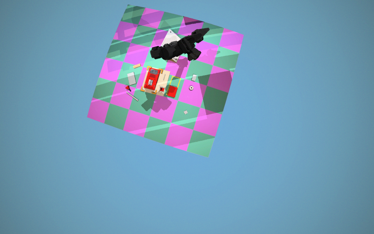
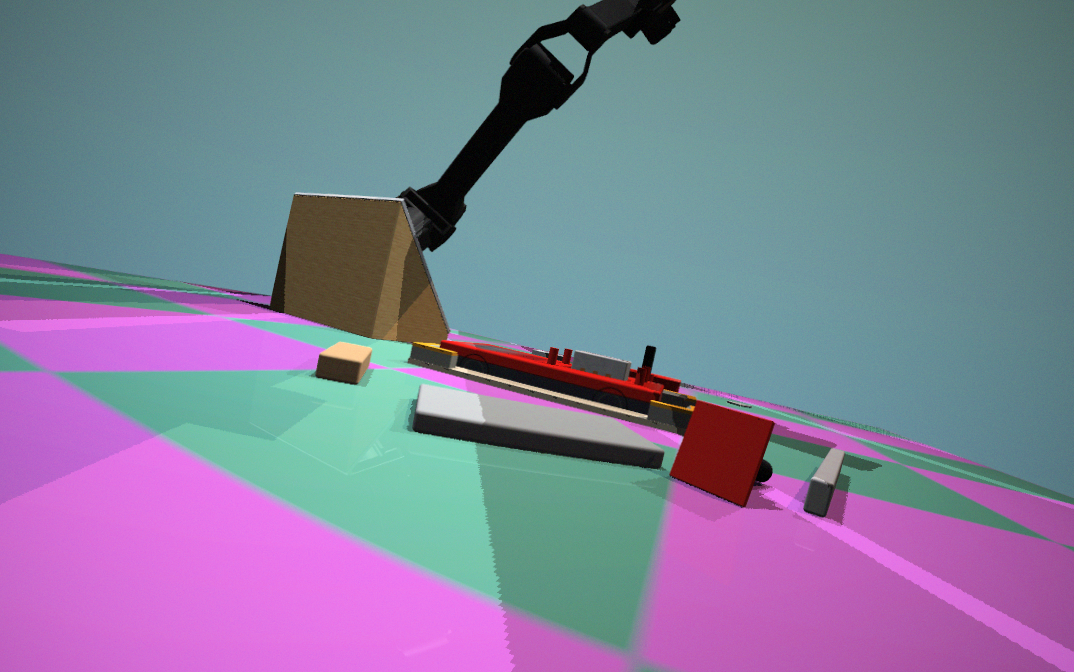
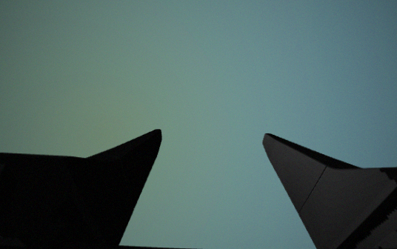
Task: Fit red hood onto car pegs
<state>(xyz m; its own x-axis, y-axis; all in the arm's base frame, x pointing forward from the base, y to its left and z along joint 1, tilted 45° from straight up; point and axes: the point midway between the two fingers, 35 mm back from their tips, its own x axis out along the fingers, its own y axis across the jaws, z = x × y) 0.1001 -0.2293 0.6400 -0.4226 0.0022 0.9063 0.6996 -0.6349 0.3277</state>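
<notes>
The red hood lies 730 mm below my gripper tip, 190 mm ahead of it and 170 mm to the right of it. From my gripper tip the other things lie so: beige jig 730 mm below, 370 mm to the right, 140 mm ahead; small square 740 mm below, 340 mm ahead; grey engine block 720 mm below, 390 mm to the right, 170 mm ahead.
</notes>
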